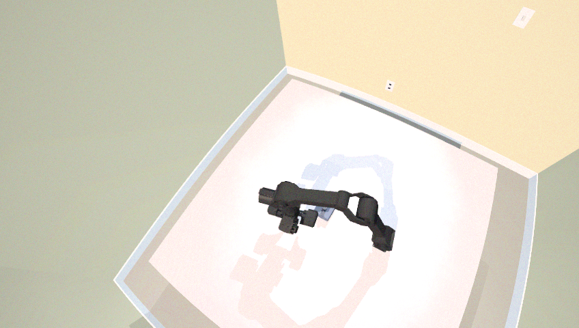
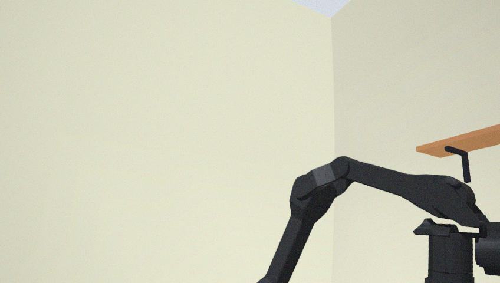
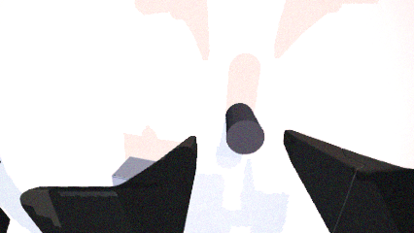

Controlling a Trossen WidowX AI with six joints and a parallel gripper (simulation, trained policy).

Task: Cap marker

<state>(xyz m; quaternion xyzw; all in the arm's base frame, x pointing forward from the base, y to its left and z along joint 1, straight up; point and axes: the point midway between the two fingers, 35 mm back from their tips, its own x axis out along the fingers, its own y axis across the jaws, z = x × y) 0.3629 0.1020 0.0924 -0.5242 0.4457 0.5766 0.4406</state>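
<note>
My gripper tip is now 10 mm short of the dark cylindrical cap and 30 mm above it.
</note>
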